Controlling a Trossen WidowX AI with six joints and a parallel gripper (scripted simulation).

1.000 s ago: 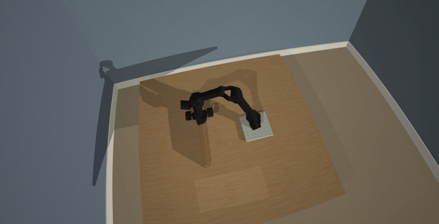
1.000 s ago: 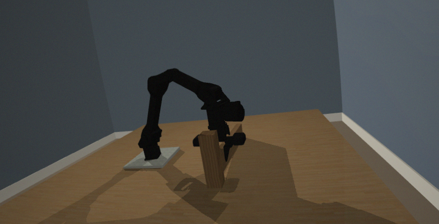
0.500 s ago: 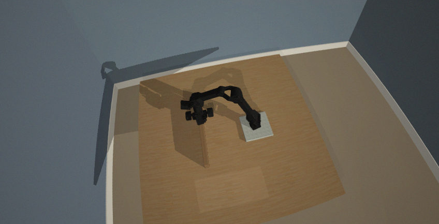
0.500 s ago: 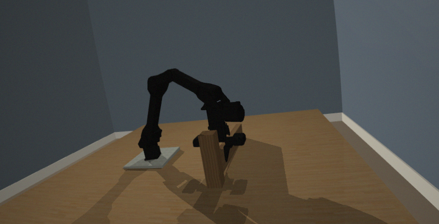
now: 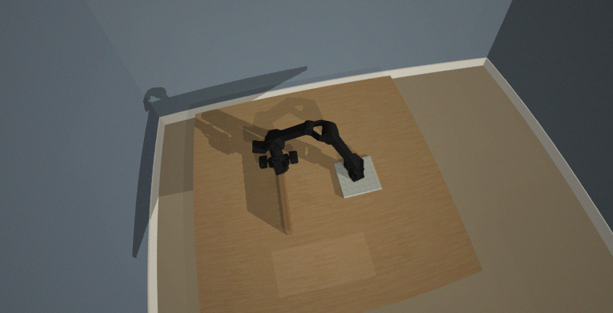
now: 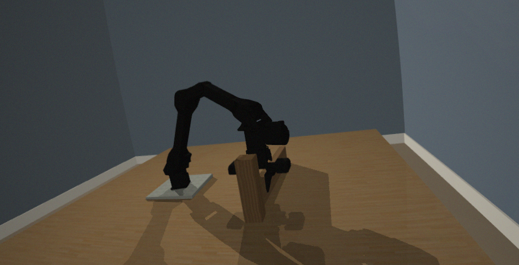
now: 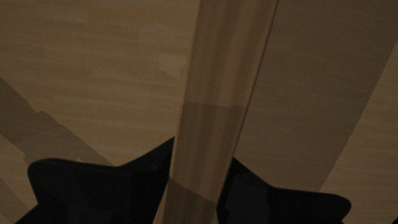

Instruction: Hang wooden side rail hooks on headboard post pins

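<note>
Now: gripper tip 10 cm to the left of the wooden headboard post, 5 cm below it and 3 cm past it.
</note>
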